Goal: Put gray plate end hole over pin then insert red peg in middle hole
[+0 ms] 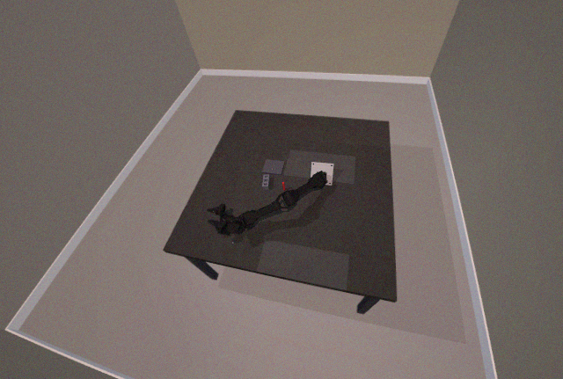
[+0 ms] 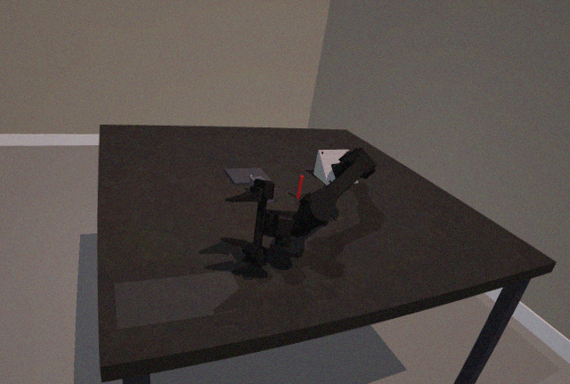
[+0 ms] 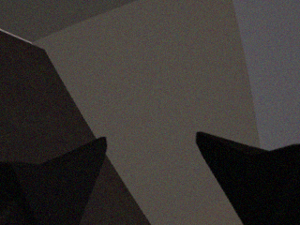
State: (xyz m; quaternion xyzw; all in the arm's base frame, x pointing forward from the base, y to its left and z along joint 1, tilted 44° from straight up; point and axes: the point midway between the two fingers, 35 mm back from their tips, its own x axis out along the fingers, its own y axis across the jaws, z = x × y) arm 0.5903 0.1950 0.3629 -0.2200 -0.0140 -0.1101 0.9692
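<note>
Now: gripper tip 27 cm past the gray plate, 33 cm to the left of it and 10 cm above it. From my gripper tip the other things lie so: flat gray base (29 cm behind, 47 cm to the right, 13 cm below); red peg (39 cm behind, 30 cm to the right, 10 cm below).
</note>
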